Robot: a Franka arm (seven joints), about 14 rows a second.
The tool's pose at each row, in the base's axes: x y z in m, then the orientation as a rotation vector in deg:
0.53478 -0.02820 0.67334 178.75 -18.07 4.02
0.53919 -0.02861 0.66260 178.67 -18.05 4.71
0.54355 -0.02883 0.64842 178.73 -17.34 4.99
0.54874 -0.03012 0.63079 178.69 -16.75 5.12
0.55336 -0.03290 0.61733 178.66 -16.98 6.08
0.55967 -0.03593 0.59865 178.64 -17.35 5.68
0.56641 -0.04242 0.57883 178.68 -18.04 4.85
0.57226 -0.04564 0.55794 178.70 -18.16 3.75
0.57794 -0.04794 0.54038 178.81 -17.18 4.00
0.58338 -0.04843 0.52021 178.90 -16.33 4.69
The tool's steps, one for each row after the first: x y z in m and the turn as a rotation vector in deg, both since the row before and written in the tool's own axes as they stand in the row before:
0.00391 -0.00049 0.01093 -0.02 0.45 -0.01
0.00356 -0.00067 0.01439 0.03 0.18 -0.45
0.00435 0.00025 0.01790 -0.07 0.09 -0.37
0.00427 0.00184 0.01373 0.07 0.61 0.15
0.00548 0.00177 0.01910 -0.03 -0.25 0.24
0.00659 0.00504 0.02029 0.02 -0.54 0.44
0.00523 0.00197 0.02121 -0.07 -0.70 0.07
0.00528 0.00108 0.01780 0.05 0.16 -0.63
0.00452 -0.00058 0.02039 0.08 0.44 -0.54

